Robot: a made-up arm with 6 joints.
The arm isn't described. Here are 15 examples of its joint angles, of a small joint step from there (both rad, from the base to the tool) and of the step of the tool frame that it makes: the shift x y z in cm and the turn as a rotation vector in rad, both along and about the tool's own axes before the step.
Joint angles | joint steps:
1: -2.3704 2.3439 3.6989 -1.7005 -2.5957 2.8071 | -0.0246 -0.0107 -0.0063 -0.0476 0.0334 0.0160
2: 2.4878 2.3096 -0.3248 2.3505 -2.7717 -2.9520 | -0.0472 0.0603 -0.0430 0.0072 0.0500 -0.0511
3: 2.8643 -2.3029 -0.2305 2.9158 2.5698 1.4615 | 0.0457 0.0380 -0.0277 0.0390 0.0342 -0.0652
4: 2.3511 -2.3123 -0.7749 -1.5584 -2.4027 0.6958 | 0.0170 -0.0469 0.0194 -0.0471 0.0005 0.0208
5: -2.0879 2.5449 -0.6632 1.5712 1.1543 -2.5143 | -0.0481 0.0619 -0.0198 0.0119 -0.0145 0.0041
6: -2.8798 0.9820 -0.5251 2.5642 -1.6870 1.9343 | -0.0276 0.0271 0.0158 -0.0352 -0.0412 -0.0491
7: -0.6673 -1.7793 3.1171 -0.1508 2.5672 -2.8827 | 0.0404 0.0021 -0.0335 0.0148 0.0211 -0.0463
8: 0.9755 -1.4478 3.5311 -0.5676 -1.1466 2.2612 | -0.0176 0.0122 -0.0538 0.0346 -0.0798 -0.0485
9: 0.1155 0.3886 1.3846 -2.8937 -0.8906 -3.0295 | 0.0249 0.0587 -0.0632 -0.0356 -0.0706 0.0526
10: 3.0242 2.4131 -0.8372 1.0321 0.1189 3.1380 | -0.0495 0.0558 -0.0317 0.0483 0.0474 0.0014
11: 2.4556 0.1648 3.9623 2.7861 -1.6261 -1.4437 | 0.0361 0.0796 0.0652 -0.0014 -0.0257 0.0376
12: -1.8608 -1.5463 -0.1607 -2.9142 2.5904 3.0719 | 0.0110 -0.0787 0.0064 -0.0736 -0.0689 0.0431
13: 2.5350 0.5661 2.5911 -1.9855 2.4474 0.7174 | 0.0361 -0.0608 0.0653 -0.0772 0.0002 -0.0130
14: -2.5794 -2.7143 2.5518 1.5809 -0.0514 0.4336 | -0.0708 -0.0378 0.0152 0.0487 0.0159 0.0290
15: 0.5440 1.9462 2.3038 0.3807 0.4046 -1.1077 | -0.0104 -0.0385 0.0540 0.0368 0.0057 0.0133
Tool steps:
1: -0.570 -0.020 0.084 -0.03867 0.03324 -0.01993
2: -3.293 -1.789 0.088 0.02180 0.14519 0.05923
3: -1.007 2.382 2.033 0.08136 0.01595 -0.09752
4: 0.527 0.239 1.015 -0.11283 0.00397 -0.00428
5: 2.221 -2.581 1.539 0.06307 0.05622 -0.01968
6: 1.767 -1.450 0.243 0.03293 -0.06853 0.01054
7: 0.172 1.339 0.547 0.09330 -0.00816 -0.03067
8: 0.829 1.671 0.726 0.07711 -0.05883 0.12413
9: -3.806 2.510 -1.943 0.01453 0.04694 -0.01270
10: 3.441 -1.285 -0.403 -0.04237 0.04659 -0.10731
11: 1.590 -1.253 -0.049 -0.06812 -0.01907 -0.02528
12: 0.516 -1.216 -4.466 -0.10536 -0.14977 0.06618
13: -5.935 3.242 3.798 0.00713 0.13562 -0.09777
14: 0.102 -2.007 -1.403 -0.01622 0.04441 -0.03534
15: 1.548 2.589 3.574 -0.06855 -0.06169 0.06650
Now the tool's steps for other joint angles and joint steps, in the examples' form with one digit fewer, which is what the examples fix.
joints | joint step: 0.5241 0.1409 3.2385 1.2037 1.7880 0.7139 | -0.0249 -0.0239 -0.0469 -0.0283 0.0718 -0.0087
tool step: -0.54 1.68 -0.44 0.0316 -0.0435 -0.0818
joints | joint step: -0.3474 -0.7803 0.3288 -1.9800 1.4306 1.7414 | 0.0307 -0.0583 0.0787 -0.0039 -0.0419 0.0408
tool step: -2.11 -0.50 4.81 0.0838 -0.0081 0.1078
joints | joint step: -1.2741 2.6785 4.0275 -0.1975 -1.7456 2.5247 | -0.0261 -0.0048 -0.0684 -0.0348 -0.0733 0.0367
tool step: 2.12 0.86 -0.62 -0.0191 -0.1183 0.0644
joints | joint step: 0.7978 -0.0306 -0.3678 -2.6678 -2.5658 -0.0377 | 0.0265 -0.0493 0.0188 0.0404 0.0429 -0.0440
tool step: 1.63 0.01 -0.38 0.0783 0.0269 -0.0371
